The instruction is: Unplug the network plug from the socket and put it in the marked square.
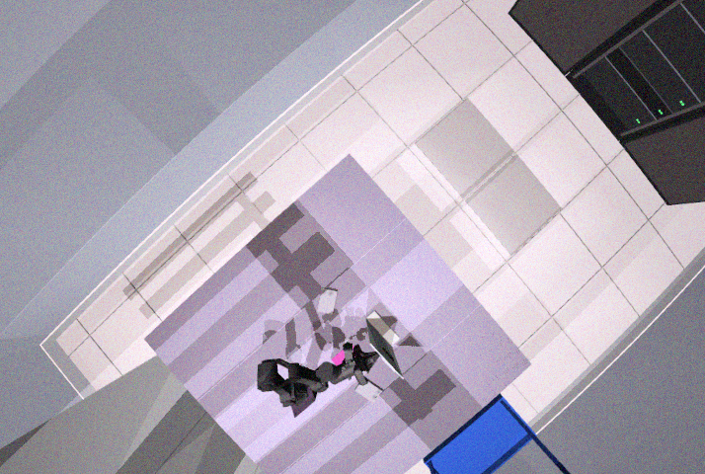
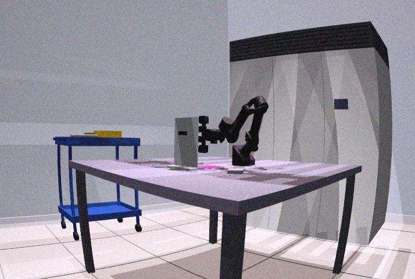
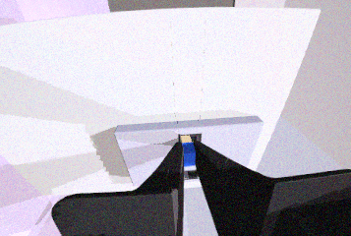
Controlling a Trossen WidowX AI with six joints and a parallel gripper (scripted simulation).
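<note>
My gripper tip is now 170 mm past the pink marked square, 10 mm to the left of it and 170 mm above it. The rest, counted from my gripper tip: network plug: 10 mm ahead; grey panel: 20 mm ahead, 10 mm to the right, 60 mm below.
</note>
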